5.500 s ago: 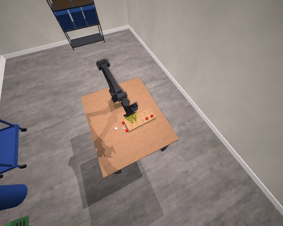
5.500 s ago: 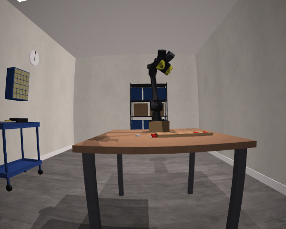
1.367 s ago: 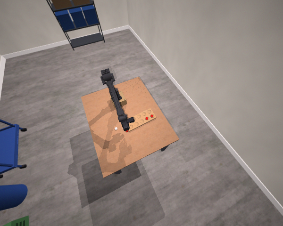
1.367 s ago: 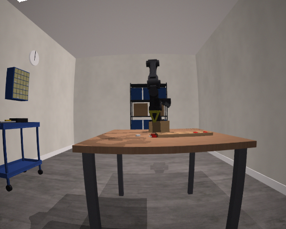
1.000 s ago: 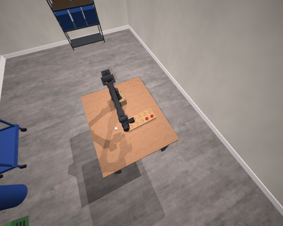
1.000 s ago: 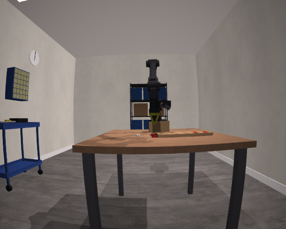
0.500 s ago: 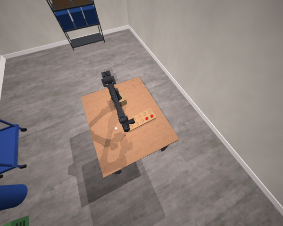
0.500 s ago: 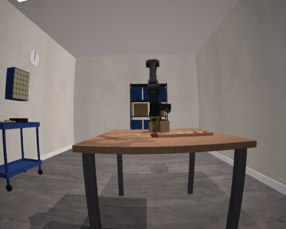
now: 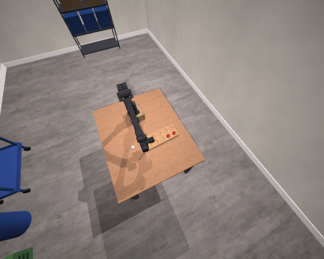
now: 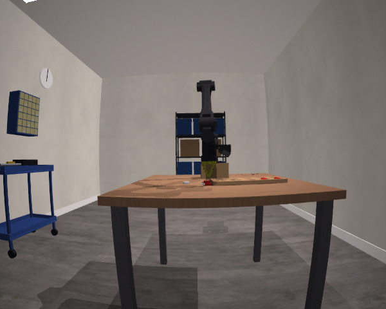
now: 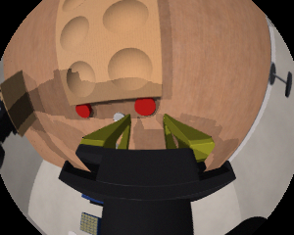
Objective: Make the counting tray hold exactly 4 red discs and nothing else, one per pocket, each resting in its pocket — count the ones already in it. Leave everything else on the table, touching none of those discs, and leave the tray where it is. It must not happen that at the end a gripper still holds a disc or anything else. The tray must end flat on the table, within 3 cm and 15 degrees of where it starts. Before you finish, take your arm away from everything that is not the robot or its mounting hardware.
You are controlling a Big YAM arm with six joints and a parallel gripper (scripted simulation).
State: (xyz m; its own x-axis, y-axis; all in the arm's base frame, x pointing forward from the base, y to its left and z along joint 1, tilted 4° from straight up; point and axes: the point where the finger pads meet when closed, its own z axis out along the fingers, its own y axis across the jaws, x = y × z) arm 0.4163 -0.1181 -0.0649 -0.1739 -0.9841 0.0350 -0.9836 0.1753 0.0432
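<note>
The white piece lies 5 cm behind my hand, 2 cm to the right of it and 5 cm below it. The rest, counted from my hand: white disc 10 cm behind, 9 cm to the right, 4 cm below; then wooden counting tray 3 cm behind, 21 cm to the left, 4 cm below.
</note>
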